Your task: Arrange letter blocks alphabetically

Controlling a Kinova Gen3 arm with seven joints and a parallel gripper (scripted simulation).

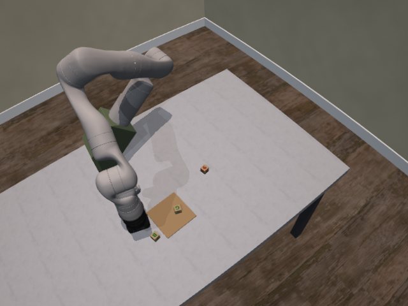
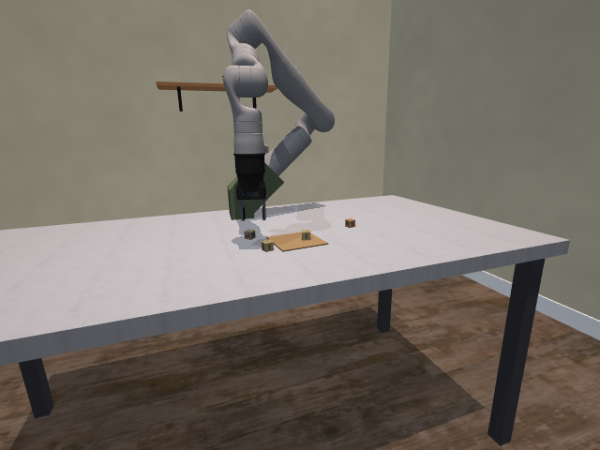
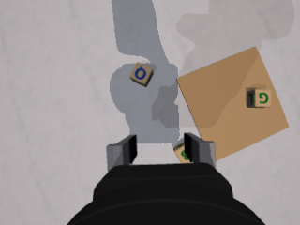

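Now: the tan mat 120 mm to the left of my hand, 100 mm below it and 30 mm behind it.
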